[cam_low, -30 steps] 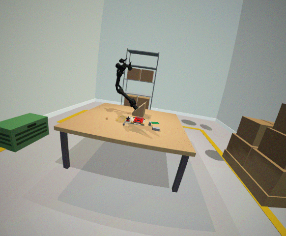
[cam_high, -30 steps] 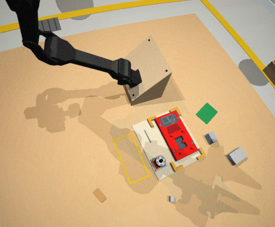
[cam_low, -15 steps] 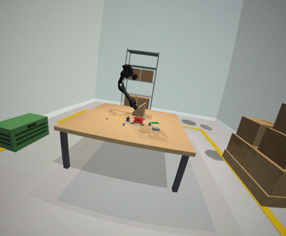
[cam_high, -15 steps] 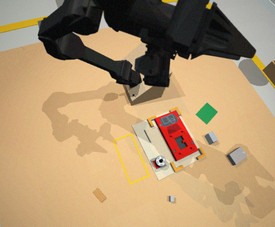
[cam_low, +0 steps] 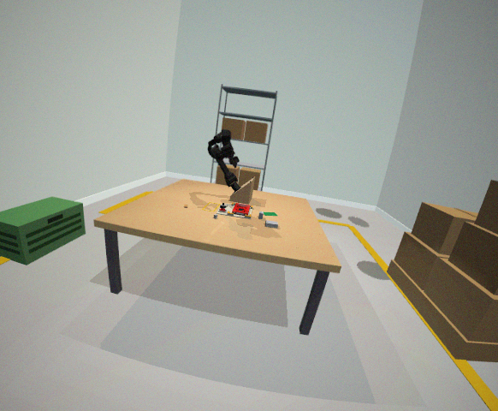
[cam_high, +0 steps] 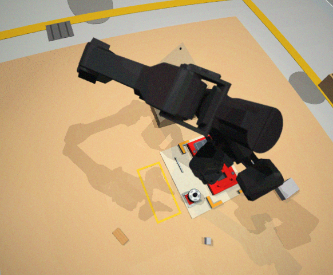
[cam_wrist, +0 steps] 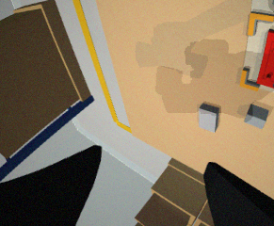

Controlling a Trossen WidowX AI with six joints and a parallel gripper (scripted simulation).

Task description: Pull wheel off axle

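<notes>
The wheel lies 30 mm behind my gripper tip, 50 mm to the right of it and 290 mm below it. From my gripper tip the other things lie so: green square 200 mm behind, 250 mm to the left, 330 mm below; then small wooden block 30 mm ahead, 300 mm to the right, 320 mm below; then small grey cube 110 mm ahead, 40 mm to the right, 320 mm below.
</notes>
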